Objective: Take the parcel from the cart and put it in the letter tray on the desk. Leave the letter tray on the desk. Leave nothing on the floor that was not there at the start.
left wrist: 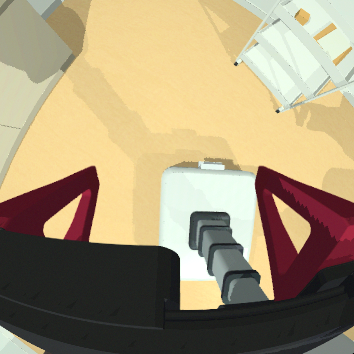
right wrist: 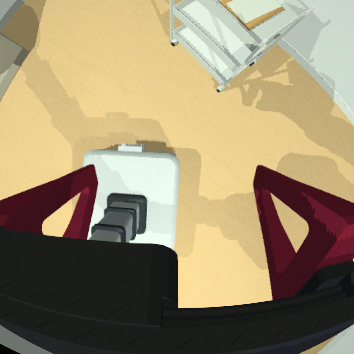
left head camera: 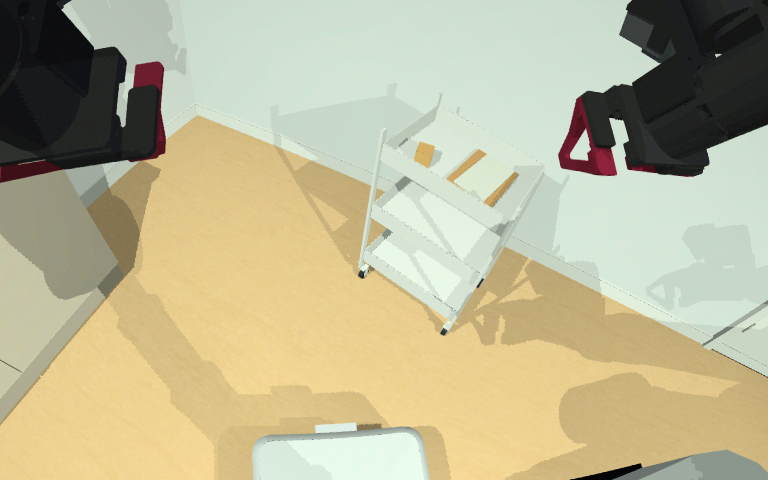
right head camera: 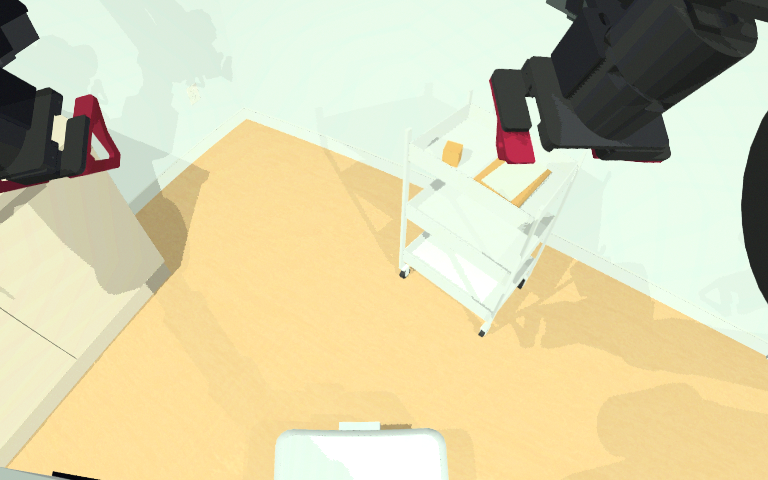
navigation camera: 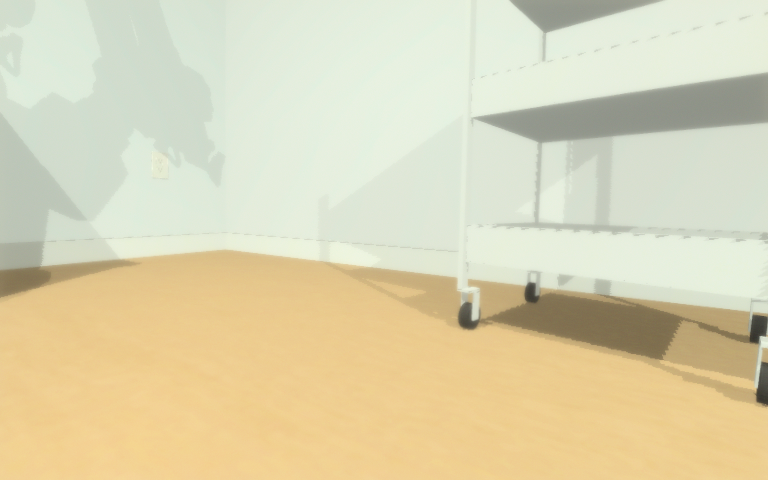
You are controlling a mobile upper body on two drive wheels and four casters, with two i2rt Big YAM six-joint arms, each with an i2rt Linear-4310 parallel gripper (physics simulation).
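Places are measured from the left arm's base along level axes (x ahead, y left, z up), in centimetres.
Pixels of known places: left gripper, fingertip midpoint: (left wrist: 176, 174) (left head camera: 112, 153) (right head camera: 82, 168); right gripper, fingertip midpoint: (right wrist: 175, 173) (left head camera: 595, 162) (right head camera: 548, 151).
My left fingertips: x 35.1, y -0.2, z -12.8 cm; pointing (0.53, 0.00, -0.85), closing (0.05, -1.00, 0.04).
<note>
For each thing: its middle in the pictures, then the offset to it from my left fingertips. "pt": a spot on its surface instead.
- small orange-brown box, body centre: (right head camera: 452, 153) (left head camera: 424, 155) (left wrist: 301, 16) dx +67.4, dy -52.8, dz -59.1 cm
- flat pale item with orange-brown strips, body centre: (right head camera: 514, 175) (left head camera: 483, 177) (right wrist: 253, 4) (left wrist: 333, 43) dx +60.4, dy -71.6, dz -61.2 cm
- Pale wooden furniture, surface spot: (left head camera: 50, 243) pt dx +52.6, dy +75.8, dz -79.1 cm
The white three-shelf cart (left head camera: 436, 186) (right head camera: 405, 198) (right wrist: 173, 22) (navigation camera: 611, 257) stands ahead by the wall. A small orange-brown box (left head camera: 424, 153) (right head camera: 451, 153) (left wrist: 302, 17), which looks like the parcel, lies on its top shelf. My left gripper (left head camera: 93, 164) (left wrist: 176, 174) is open and empty, left of the cart in the left head view. My right gripper (left head camera: 623, 171) (right head camera: 566, 155) (right wrist: 175, 173) is open and empty, in the air right of the cart there; in the right head view it covers part of the cart's top shelf. The letter tray does not show.
A flat pale item with orange-brown strips (left head camera: 466, 165) (left wrist: 325, 31) (right wrist: 252, 22) lies beside the box. Pale wooden furniture (left head camera: 50, 243) (right head camera: 84, 254) stands at the left. My white base (left head camera: 339, 458) (right head camera: 359, 452) is at the bottom. Walls meet in a corner behind, left of the cart.
</note>
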